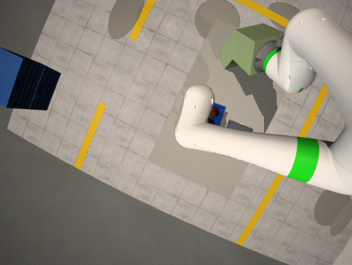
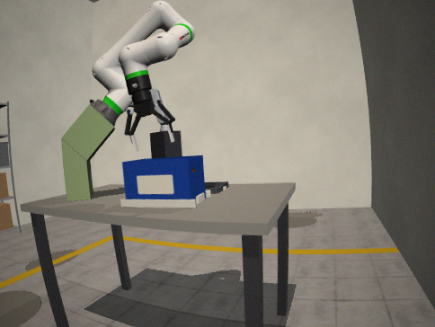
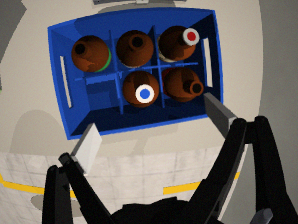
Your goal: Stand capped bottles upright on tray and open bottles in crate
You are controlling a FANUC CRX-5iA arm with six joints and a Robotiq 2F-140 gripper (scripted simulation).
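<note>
Now: the bottle 2 cm to the left of my hand and 15 cm below it. The rest, counted from my hand: crate: 2 cm behind, 6 cm to the left, 15 cm below; tray: 10 cm behind, 33 cm to the left, 22 cm below.
</note>
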